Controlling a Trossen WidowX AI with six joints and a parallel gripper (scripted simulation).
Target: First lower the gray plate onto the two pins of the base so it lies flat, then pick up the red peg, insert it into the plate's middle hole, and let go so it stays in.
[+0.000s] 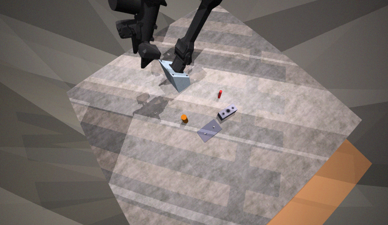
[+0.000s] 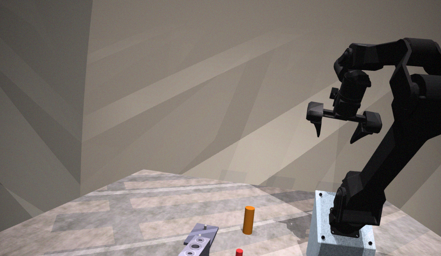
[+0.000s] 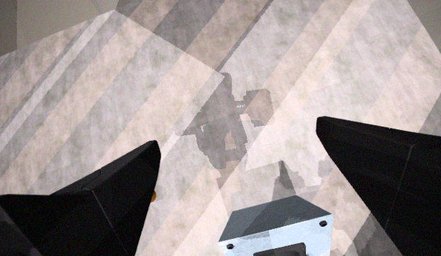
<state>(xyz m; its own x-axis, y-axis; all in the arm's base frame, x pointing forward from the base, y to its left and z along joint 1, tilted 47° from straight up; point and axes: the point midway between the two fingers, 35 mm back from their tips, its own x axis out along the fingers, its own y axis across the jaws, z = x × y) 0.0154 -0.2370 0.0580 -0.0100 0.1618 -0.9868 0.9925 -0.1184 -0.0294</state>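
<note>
Now: gripper tip 330 mm short of the gray plate, 230 mm to the right of it and 270 mm above it. Also, from my gripper tip: orange cylinder: 220 mm ahead, 20 mm to the left, 270 mm below; base: 340 mm ahead, 90 mm to the left, 300 mm below; red peg: 220 mm ahead, 260 mm to the left, 270 mm below.
</note>
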